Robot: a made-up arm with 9 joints.
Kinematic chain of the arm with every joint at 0, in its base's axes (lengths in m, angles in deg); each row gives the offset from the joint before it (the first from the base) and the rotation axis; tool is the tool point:
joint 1: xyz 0 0 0.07 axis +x
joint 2: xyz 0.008 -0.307 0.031 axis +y
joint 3: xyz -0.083 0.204 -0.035 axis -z
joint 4: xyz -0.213 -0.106 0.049 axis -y
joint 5: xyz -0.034 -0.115 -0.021 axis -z
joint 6: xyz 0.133 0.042 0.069 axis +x
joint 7: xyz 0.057 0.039 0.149 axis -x
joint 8: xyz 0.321 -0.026 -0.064 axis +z
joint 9: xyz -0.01 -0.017 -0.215 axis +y
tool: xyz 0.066 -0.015 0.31
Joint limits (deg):
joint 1: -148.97..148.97
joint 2: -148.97..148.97
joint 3: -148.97..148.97
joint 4: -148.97..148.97
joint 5: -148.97..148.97
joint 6: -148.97..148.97
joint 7: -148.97..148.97
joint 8: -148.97..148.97
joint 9: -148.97..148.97
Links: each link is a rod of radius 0.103 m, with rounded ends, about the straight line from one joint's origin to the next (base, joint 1, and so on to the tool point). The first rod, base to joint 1, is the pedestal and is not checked.
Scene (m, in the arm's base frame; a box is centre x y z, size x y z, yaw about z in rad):
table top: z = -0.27
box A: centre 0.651 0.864 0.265 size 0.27 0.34 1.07 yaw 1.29
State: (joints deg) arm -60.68 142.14 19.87 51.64 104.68 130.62 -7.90 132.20 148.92
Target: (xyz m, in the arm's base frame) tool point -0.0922 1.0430 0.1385
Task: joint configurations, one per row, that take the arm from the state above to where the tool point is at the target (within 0.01 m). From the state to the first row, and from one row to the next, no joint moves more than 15 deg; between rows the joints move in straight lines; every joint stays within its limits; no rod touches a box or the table.
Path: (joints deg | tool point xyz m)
1: -60.53 128.01 10.49 65.24 91.42 136.74 -5.70 129.50 145.20 | 0.7579 0.0402 0.8695
2: -60.39 113.88 1.10 78.84 78.16 142.85 -3.50 126.81 141.48 | 0.5886 0.1419 0.9889
3: -60.24 99.76 -8.28 92.43 64.90 148.97 -1.29 124.11 137.76 | 0.3693 0.1933 1.0846
4: -64.37 100.11 1.75 88.84 77.06 148.97 -7.79 125.43 137.03 | 0.2782 0.4070 1.0748
5: -68.49 100.45 11.77 85.24 89.22 148.97 -14.29 126.75 136.29 | 0.1786 0.6463 0.9775
6: -72.62 100.80 21.79 81.64 101.39 148.97 -20.79 128.07 135.56 | 0.0793 0.8661 0.7775
7: -76.74 101.15 31.82 78.05 113.55 148.97 -27.29 129.39 134.83 | -0.0128 1.0134 0.4852
8: -80.87 101.50 41.84 74.45 125.71 148.97 -33.79 130.71 134.10 | -0.0922 1.0430 0.1385

